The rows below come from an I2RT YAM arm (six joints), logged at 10 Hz.
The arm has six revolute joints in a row. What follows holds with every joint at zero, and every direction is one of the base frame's.
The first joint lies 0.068 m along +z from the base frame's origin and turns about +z.
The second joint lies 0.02 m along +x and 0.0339 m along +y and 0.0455 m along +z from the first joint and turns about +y.
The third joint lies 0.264 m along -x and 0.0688 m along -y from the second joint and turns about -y.
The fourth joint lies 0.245 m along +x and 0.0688 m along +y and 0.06 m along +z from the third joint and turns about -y.
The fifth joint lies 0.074 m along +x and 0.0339 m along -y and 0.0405 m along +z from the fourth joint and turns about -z.
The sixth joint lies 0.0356 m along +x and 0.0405 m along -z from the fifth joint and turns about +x.
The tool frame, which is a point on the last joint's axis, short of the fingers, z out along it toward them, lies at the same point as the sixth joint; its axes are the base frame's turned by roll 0, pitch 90 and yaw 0 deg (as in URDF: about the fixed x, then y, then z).
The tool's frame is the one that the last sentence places.
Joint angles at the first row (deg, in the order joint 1, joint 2, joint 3, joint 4, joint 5, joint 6):
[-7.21 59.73 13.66 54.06 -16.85 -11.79]
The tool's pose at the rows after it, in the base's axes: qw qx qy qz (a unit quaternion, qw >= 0); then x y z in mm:
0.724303 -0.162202 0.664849 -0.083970 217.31 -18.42 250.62
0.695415 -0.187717 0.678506 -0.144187 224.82 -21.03 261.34
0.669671 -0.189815 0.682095 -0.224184 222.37 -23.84 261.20
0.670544 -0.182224 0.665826 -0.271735 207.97 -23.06 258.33
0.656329 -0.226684 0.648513 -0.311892 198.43 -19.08 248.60
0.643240 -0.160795 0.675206 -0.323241 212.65 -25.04 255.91
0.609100 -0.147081 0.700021 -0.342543 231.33 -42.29 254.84
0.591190 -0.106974 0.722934 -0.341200 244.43 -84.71 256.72
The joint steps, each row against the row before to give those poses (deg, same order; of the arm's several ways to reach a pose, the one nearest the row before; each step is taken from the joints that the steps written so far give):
[0.07 -3.32 8.11 -15.67 2.64 -7.61]
[0.11 0.44 4.22 -7.02 3.42 -7.68]
[0.31 -0.96 -0.11 -1.50 7.03 -6.99]
[0.48 -4.07 -3.42 2.18 4.27 -3.32]
[0.89 -2.49 -3.31 1.35 0.29 -7.34]
[-0.06 4.42 3.66 -0.35 7.07 4.37]
[-3.68 6.35 3.85 -0.96 0.52 -0.66]
[-9.63 6.27 4.76 -1.05 -5.55 2.81]

